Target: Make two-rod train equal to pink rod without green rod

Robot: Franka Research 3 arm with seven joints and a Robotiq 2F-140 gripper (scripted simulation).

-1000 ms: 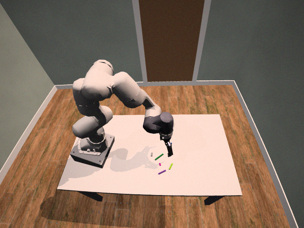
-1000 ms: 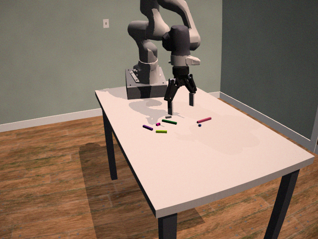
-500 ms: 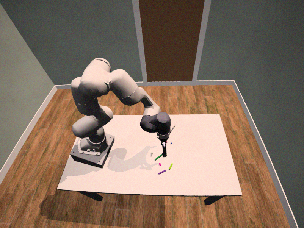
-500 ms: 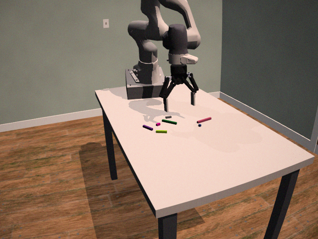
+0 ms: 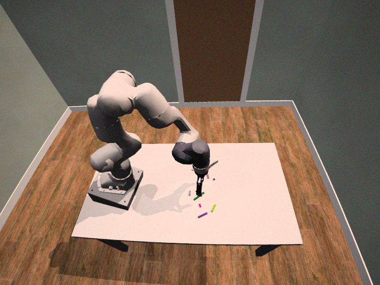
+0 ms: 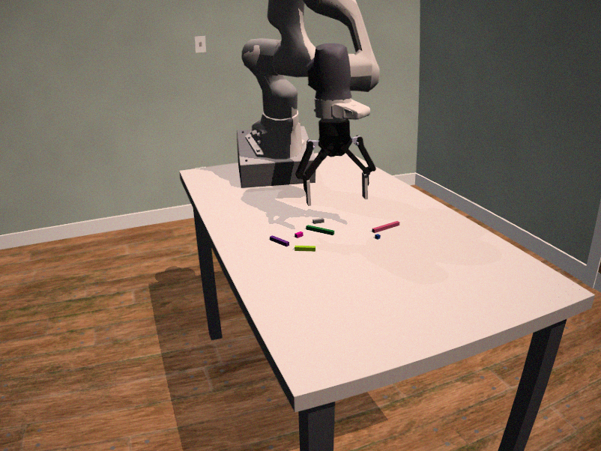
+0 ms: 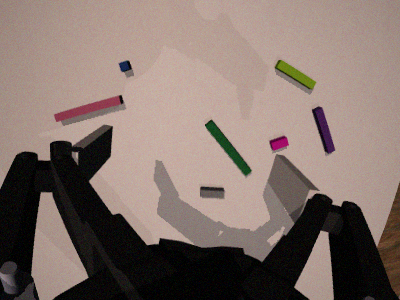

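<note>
Right now my hand is 9 cm above the grey rod and 8 cm past it. Also, from my hand: magenta rod (10 cm to the right, 9 cm below, 3 cm behind); blue rod (9 cm below, 9 cm ahead, 6 cm to the left); green rod (9 cm below, 3 cm to the right, 3 cm behind).
</note>
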